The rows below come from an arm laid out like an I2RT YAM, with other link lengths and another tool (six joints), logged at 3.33 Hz.
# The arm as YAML. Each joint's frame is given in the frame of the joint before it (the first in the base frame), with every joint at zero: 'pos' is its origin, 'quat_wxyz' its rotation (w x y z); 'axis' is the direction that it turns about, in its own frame. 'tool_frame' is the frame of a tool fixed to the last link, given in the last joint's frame.
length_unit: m
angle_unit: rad
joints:
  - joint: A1
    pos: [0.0, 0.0, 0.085]
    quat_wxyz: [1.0, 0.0, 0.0, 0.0]
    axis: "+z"
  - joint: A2
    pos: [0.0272, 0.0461, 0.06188]
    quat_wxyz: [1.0, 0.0, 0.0, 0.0]
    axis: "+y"
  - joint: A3
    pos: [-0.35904, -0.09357, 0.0]
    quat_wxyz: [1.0, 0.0, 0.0, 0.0]
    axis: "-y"
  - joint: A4
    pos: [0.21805, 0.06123, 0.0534]
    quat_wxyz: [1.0, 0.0, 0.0, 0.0]
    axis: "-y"
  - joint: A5
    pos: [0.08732, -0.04, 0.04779]
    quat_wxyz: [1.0, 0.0, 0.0, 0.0]
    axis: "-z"
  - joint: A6
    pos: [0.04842, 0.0, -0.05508]
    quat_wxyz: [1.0, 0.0, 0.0, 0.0]
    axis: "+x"
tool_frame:
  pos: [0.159, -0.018, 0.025]
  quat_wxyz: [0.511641, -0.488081, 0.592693, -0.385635]
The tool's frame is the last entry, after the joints.
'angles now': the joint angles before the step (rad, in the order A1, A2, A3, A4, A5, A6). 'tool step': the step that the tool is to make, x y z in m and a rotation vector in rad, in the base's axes. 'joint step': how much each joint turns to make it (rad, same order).
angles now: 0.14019 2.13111 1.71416 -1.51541 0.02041 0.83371
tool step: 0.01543 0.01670 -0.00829 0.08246 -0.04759 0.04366
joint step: 0.00572 -0.00001 -0.00155 0.05990 -0.05836 -0.06027
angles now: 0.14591 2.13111 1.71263 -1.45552 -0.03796 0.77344
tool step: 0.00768 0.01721 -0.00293 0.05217 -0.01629 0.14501
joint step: 0.03357 0.00001 0.00004 0.01905 -0.01449 -0.12093
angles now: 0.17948 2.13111 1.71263 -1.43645 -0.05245 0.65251
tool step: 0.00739 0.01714 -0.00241 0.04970 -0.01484 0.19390
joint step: 0.03663 0.00001 0.00001 0.01564 -0.00115 -0.16403
